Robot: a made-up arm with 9 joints. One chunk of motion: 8 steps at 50 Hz.
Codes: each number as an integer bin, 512 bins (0 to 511) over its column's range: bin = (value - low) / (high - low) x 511, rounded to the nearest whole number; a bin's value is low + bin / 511 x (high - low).
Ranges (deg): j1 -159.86..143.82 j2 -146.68..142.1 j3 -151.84..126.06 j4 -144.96..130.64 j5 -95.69..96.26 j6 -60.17..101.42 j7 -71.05..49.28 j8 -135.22..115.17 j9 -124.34..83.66
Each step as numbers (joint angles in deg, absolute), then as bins.
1 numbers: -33.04 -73.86 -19.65 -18.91 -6.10 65.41 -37.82 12.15 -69.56
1 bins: 213 129 243 234 239 397 141 301 135
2 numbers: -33.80 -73.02 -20.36 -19.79 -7.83 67.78 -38.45 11.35 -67.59
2 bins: 212 130 242 232 234 405 138 299 139
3 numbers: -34.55 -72.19 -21.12 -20.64 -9.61 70.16 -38.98 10.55 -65.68
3 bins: 211 132 240 231 229 412 136 297 144
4 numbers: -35.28 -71.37 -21.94 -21.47 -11.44 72.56 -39.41 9.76 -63.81
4 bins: 210 133 239 229 224 420 134 296 149
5 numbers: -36.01 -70.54 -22.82 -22.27 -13.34 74.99 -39.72 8.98 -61.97
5 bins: 208 135 237 227 219 427 133 294 153
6 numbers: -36.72 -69.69 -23.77 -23.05 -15.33 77.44 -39.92 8.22 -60.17
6 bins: 207 136 235 226 214 435 132 293 158
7 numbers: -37.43 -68.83 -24.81 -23.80 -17.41 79.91 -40.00 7.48 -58.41
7 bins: 206 138 234 225 208 443 132 291 162
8 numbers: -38.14 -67.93 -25.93 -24.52 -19.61 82.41 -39.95 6.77 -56.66
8 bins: 205 139 232 223 203 451 132 290 166
